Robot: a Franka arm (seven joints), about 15 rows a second.
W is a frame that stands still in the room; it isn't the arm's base.
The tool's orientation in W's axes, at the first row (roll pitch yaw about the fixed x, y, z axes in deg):
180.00 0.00 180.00
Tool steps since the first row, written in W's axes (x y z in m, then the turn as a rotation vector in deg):
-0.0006 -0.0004 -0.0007 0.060 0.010 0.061
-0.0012 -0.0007 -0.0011 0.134 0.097 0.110
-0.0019 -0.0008 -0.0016 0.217 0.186 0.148
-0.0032 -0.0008 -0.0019 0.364 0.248 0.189
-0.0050 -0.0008 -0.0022 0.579 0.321 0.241
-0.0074 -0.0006 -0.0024 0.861 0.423 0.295
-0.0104 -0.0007 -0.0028 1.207 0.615 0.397
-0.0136 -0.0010 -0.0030 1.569 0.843 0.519
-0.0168 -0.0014 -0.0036 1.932 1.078 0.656
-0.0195 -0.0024 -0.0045 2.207 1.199 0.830
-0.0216 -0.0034 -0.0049 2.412 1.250 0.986
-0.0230 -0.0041 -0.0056 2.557 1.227 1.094
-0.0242 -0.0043 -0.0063 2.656 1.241 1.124
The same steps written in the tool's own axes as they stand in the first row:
0.0006 -0.0004 0.0007 -0.060 0.010 -0.061
0.0012 -0.0007 0.0011 -0.134 0.097 -0.110
0.0019 -0.0008 0.0016 -0.217 0.186 -0.148
0.0032 -0.0008 0.0019 -0.364 0.248 -0.189
0.0050 -0.0008 0.0022 -0.579 0.321 -0.241
0.0074 -0.0006 0.0024 -0.861 0.423 -0.295
0.0104 -0.0007 0.0028 -1.207 0.615 -0.397
0.0136 -0.0010 0.0030 -1.569 0.843 -0.519
0.0168 -0.0014 0.0036 -1.932 1.078 -0.656
0.0195 -0.0024 0.0045 -2.207 1.199 -0.830
0.0216 -0.0034 0.0049 -2.412 1.250 -0.986
0.0230 -0.0041 0.0056 -2.557 1.227 -1.094
0.0242 -0.0043 0.0063 -2.656 1.241 -1.124

